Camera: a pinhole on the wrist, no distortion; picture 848 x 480 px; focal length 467.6 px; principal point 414.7 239.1 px. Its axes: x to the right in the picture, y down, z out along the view. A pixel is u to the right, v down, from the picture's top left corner.
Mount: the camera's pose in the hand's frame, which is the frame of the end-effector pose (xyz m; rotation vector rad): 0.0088 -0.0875 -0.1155 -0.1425 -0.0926 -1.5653
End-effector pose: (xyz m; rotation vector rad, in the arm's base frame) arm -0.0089 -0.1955 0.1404 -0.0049 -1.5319 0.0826
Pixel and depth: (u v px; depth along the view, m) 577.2 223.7 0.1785
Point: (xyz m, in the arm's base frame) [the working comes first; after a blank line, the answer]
In the camera's frame: 0.0620 -0.0059 0.1785

-0.0726 -0.3203 0.1587
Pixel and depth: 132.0 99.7 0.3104
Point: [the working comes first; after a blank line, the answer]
In the camera's frame: -0.1877 -0.0925 0.3104

-0.1849 -0.0638 0.0644
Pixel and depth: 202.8 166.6 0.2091
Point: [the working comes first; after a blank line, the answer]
In the camera's frame: -0.0948 -0.0324 0.2091

-0.0893 -0.1630 0.1240
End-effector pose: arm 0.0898 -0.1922 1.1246 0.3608 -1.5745 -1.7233
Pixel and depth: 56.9 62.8 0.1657
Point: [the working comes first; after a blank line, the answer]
In the camera's frame: -0.1268 -0.0625 0.1657

0.1232 -0.1327 1.1761
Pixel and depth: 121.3 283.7 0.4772
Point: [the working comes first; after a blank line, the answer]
In the camera's frame: -0.2994 0.0455 0.4772

-0.0655 -0.0004 1.4683
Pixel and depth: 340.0 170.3 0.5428
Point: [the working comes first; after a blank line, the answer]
In the camera's frame: -0.0867 -0.0799 0.5428

-0.1176 0.1466 1.2659
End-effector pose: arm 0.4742 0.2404 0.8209 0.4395 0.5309 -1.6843
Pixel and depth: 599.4 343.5 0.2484
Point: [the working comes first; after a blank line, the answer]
In the camera's frame: 0.0981 0.0555 0.2484

0.3170 0.1209 0.9126
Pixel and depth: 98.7 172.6 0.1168
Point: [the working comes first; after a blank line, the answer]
In the camera's frame: -0.0789 -0.0166 0.1168

0.4828 0.2494 0.8133
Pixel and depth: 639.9 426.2 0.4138
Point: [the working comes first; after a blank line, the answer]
In the camera's frame: 0.1993 0.1656 0.4138

0.2233 -0.0620 0.9992
